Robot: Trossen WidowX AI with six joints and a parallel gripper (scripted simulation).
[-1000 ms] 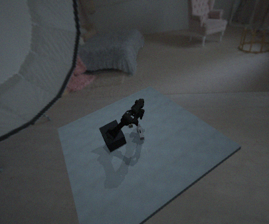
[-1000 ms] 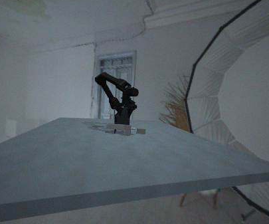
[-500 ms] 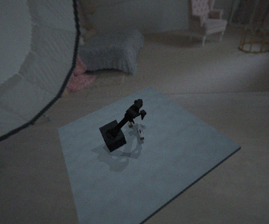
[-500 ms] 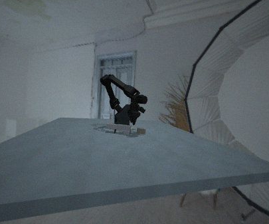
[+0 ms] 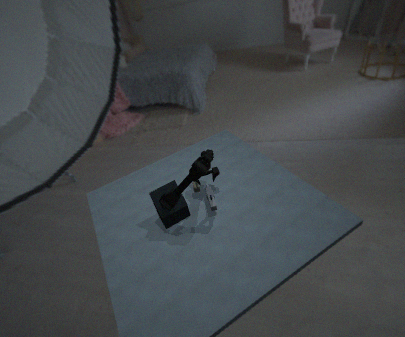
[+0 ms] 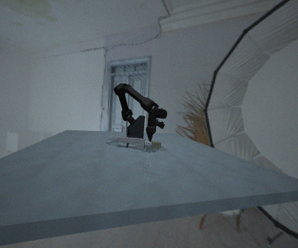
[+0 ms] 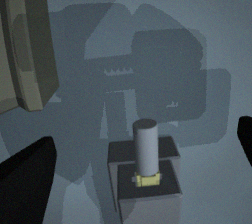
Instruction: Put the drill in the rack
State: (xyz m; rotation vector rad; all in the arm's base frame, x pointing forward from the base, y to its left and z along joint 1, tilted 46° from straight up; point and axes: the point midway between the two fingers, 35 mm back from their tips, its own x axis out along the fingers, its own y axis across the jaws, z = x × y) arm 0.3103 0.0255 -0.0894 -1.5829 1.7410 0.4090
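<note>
My gripper tip is 2 cm past the drill, 6 cm to the left of it and 1 cm above it. From my gripper tip the other things lie so: grey sleeve (4 cm behind, 12 cm to the right, 2 cm below).
</note>
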